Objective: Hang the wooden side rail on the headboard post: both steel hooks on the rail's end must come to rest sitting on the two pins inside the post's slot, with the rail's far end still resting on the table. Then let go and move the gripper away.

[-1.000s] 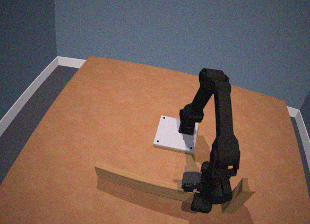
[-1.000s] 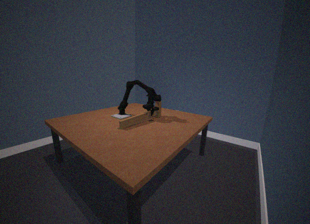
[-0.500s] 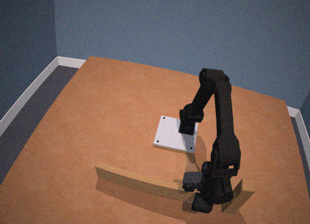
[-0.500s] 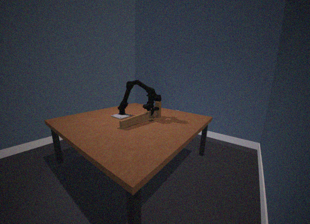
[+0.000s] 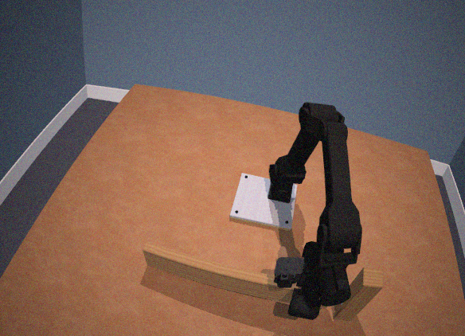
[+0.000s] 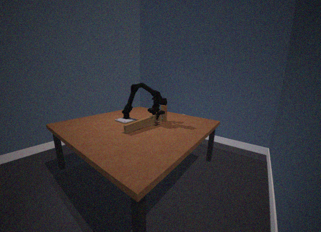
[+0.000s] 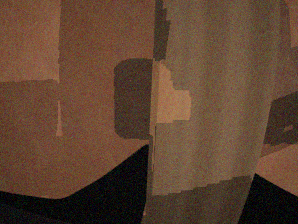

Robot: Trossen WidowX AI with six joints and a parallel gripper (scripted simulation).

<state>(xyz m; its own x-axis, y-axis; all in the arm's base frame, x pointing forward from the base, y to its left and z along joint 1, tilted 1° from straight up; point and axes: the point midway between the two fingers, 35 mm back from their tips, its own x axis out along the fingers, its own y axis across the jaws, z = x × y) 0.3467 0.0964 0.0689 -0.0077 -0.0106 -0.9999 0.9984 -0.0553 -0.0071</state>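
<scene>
Now: the wooden headboard post 13 cm to the left of my gripper tip and 4 cm above it.
</scene>
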